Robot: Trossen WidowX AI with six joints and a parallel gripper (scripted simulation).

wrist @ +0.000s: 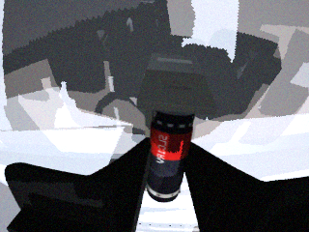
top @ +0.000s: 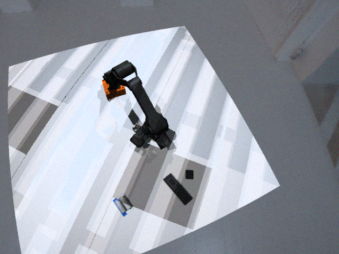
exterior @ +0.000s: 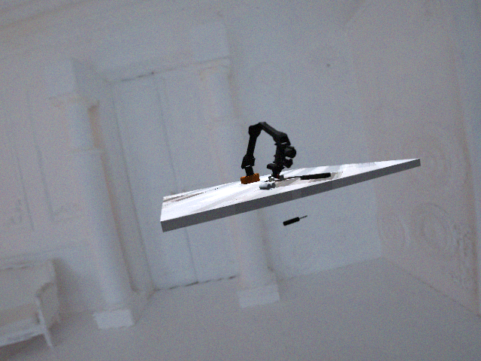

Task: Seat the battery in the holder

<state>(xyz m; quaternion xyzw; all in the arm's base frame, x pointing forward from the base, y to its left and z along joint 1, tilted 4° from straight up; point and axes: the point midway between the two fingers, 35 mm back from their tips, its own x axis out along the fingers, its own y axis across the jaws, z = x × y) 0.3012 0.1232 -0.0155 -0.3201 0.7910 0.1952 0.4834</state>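
Now: gripper tip 1 cm below the battery. From my gripper tip the other things lie so: dark square: 26 cm ahead, 20 cm to the left, 2 cm below; black remote-like bar: 32 cm ahead, 12 cm to the left; dark tool: 32 cm ahead, 1 cm to the right, 21 cm below.
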